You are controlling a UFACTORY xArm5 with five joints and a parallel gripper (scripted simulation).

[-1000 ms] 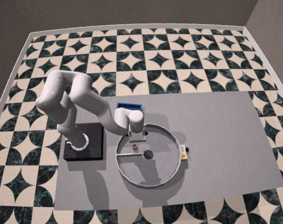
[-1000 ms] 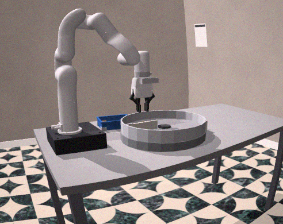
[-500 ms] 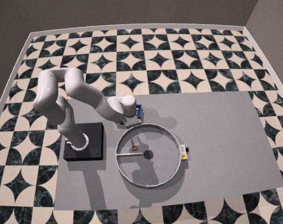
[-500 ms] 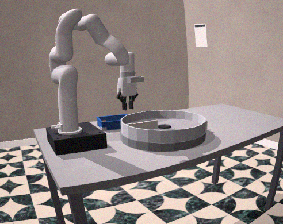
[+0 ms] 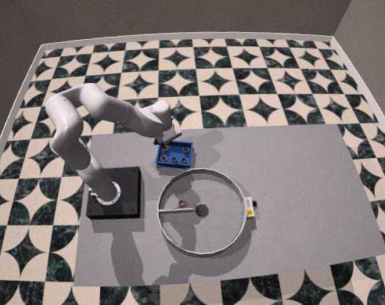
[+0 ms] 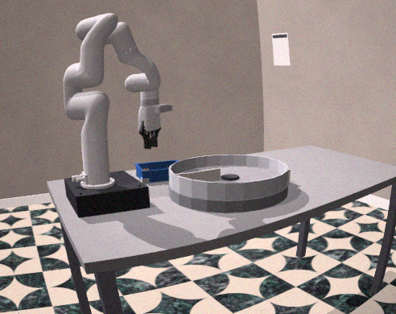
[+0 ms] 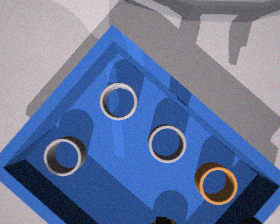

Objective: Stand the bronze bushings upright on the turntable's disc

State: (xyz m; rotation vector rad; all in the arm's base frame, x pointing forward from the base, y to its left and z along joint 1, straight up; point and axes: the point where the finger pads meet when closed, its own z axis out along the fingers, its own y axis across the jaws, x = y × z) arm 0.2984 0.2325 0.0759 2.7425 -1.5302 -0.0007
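Right now my hand is 12 cm above the blue crate and 4 cm short of it. From my hand the other things lie so: turntable 34 cm to the right, 16 cm ahead, 9 cm below.
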